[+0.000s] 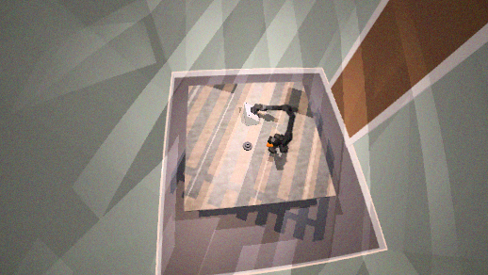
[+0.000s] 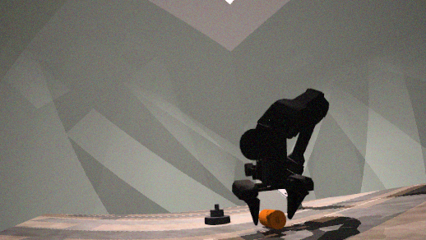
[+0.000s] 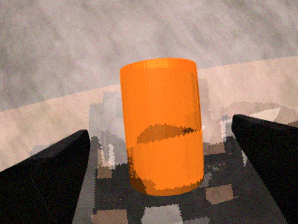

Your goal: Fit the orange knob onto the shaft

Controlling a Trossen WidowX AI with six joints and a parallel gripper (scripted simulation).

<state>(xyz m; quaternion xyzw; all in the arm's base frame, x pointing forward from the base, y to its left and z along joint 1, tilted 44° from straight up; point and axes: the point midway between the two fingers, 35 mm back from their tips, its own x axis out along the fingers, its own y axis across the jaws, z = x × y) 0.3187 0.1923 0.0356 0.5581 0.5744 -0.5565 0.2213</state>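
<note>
My gripper tip is now 1 cm below the orange knob. Round my gripper tip: dark round pedestal 21 cm to the right, 2 cm above.
</note>
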